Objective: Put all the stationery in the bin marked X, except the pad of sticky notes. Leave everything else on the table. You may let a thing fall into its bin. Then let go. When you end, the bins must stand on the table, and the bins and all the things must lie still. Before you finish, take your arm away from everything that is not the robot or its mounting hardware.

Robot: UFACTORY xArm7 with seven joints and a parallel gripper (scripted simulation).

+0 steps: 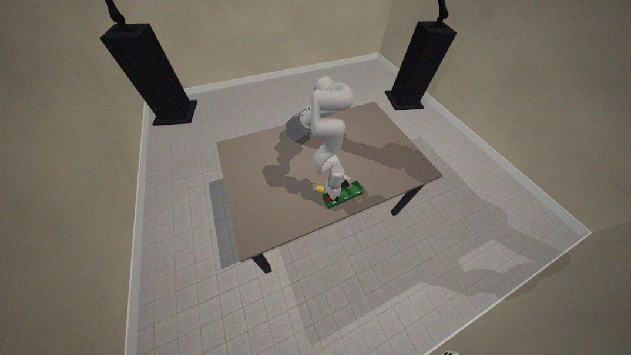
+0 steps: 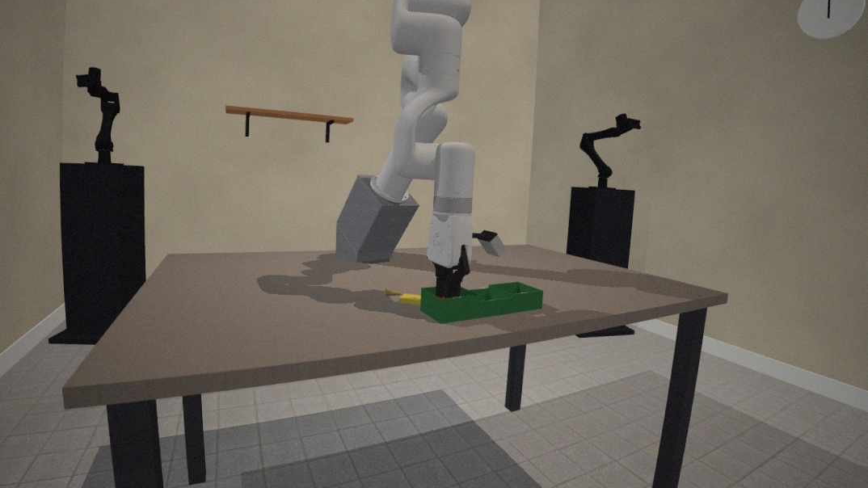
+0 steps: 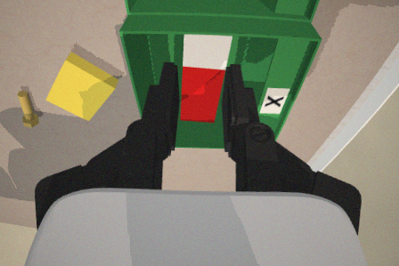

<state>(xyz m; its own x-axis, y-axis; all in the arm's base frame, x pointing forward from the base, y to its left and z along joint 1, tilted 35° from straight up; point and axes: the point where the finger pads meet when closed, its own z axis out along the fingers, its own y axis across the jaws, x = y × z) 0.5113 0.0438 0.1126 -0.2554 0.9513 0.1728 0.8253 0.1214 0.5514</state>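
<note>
My hand is 10 mm to the right of the red eraser and 20 mm above it. Round my hand: green bin row: 20 mm behind, 80 mm to the left, 30 mm below; then grey pencil sharpener: 30 mm below; then yellow sticky-note pad: 80 mm behind, 60 mm to the right, 40 mm below.
</note>
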